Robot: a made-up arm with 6 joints.
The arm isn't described. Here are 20 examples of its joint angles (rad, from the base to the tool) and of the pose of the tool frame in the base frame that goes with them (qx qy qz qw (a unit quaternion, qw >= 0); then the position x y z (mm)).
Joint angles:
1: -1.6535 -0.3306 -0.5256 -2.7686 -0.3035 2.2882
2: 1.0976 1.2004 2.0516 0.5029 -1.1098 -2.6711
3: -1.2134 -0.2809 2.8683 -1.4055 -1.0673 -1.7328
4: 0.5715 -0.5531 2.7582 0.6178 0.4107 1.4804
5: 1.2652 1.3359 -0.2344 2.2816 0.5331 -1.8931
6: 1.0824 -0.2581 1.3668 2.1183 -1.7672 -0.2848
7: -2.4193 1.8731 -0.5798 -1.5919 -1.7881 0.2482
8: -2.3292 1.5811 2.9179 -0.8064 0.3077 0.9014
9: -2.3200 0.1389 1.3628 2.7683 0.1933 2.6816
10: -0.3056 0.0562 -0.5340 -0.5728 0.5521 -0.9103
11: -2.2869 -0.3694 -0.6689 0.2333 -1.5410 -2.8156
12: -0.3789 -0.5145 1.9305 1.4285 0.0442 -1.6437
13: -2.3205 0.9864 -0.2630 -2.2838 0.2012 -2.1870
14: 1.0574 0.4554 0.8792 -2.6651 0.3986 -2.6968
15: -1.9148 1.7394 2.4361 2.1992 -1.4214 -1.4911
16: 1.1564 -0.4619 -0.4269 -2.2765 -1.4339 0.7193
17: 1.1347 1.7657 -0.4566 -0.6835 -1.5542 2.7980
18: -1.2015 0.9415 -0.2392 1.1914 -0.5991 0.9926
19: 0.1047 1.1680 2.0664 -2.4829 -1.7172 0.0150
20: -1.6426 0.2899 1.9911 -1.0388 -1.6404 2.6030
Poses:
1: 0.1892 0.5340 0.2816 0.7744 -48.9 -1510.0 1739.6
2: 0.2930 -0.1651 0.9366 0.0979 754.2 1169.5 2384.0
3: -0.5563 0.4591 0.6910 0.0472 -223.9 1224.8 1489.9
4: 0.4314 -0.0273 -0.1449 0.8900 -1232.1 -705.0 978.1
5: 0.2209 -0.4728 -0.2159 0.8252 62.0 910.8 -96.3
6: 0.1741 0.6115 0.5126 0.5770 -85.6 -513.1 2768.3
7: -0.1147 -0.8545 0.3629 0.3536 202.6 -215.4 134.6
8: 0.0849 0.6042 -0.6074 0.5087 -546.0 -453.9 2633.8
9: -0.0663 0.5787 -0.1846 0.7916 -301.9 -456.4 3121.8
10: 0.0605 0.1632 0.7557 0.6314 1465.5 -619.9 1264.3
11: 0.3077 -0.6219 -0.4583 0.5554 -828.0 -795.4 1366.6
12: -0.7268 0.0754 -0.1440 0.6674 -1291.3 546.6 2276.1
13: -0.4814 -0.5951 -0.6160 0.1863 -850.3 -936.3 162.0
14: -0.7161 0.6364 0.2833 0.0442 758.8 1429.2 2360.6
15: 0.4520 0.2592 -0.6733 0.5245 -587.8 -1165.3 2252.2
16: 0.3116 0.3378 -0.6621 0.5919 212.1 1142.5 2123.7
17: 0.2509 0.3892 -0.3107 0.8301 -156.3 67.9 151.5
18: -0.1057 -0.6366 -0.3280 0.6899 369.7 -1339.3 294.6
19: 0.5693 0.1905 -0.6098 0.5175 929.7 314.9 2555.5
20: 0.0949 -0.8002 0.4621 0.3704 207.4 -116.5 2758.5
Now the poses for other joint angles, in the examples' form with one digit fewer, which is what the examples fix.
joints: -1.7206 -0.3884 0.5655 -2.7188 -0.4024 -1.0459
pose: -0.498 -0.472 0.685 0.244 16 -581 3013
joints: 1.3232 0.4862 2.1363 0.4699 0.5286 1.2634
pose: -0.370 0.251 0.075 0.891 -124 -129 2984
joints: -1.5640 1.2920 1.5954 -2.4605 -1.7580 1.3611
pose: -0.643 0.509 0.426 0.382 210 -1588 2100
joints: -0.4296 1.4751 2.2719 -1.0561 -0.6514 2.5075
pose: -0.428 0.864 -0.227 0.140 1424 -512 2322
